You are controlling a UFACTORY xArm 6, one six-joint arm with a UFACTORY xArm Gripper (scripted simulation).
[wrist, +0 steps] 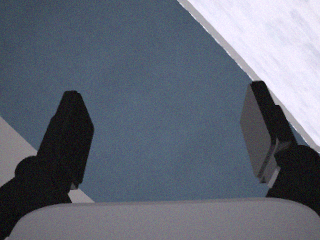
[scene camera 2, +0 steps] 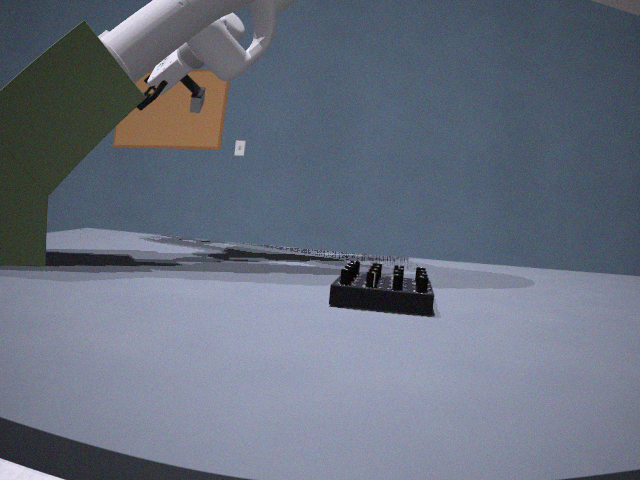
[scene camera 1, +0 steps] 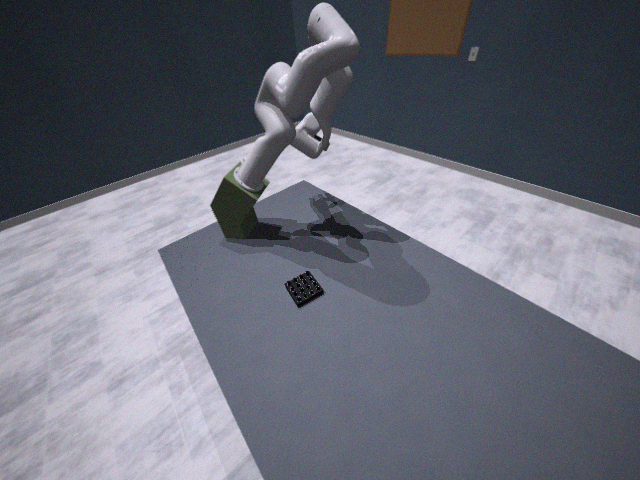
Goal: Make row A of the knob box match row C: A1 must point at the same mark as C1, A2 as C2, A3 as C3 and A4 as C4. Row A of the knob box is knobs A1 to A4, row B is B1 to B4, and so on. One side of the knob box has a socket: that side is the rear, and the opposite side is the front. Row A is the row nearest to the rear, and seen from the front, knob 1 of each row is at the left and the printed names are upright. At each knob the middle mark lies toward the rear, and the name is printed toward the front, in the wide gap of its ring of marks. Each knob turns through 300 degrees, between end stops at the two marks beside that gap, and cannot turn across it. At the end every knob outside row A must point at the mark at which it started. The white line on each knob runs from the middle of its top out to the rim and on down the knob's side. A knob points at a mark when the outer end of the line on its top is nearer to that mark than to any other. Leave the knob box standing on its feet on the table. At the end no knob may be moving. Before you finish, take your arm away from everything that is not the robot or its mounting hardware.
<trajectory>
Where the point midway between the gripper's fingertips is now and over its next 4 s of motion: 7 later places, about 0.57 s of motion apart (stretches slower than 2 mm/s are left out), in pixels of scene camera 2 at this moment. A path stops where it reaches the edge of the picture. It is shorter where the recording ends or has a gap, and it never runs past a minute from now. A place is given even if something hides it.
My gripper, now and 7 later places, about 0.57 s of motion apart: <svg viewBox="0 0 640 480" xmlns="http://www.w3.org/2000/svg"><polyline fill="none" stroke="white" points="142,94 150,99 159,105 177,117 215,134 262,158 313,186 373,221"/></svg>
</trajectory>
